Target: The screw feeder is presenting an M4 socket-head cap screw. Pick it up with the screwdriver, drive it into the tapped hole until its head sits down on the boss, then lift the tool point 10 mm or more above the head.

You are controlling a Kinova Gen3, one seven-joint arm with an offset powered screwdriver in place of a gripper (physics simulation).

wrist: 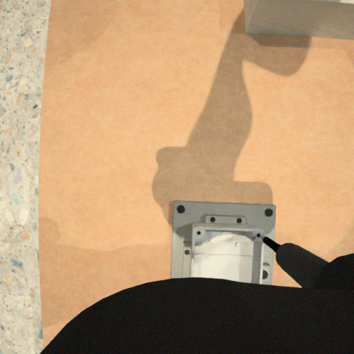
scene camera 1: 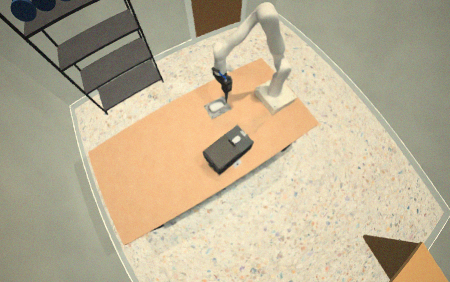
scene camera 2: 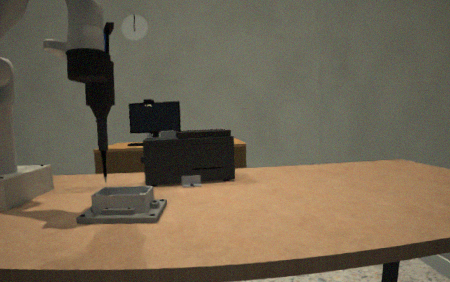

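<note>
A grey base plate [wrist: 181, 231] is visible.
</note>
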